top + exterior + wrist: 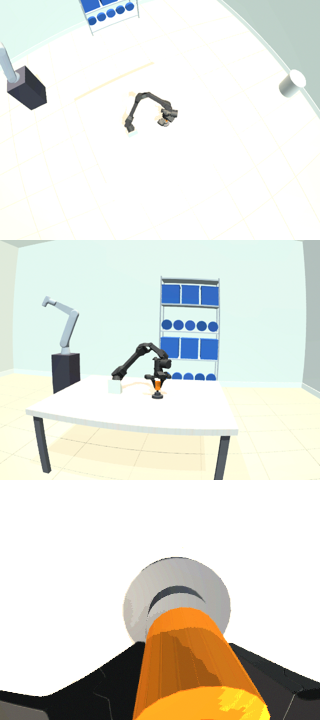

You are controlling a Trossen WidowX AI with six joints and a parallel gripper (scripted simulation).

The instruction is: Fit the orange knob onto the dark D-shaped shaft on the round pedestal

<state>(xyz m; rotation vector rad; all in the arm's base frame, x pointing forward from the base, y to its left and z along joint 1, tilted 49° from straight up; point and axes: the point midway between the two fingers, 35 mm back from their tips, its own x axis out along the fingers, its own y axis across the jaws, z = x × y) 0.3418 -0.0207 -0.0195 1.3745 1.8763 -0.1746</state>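
Right now my gripper tip is 2 cm below the orange knob. The rest, counted from my gripper tip: pedestal: 4 cm below.
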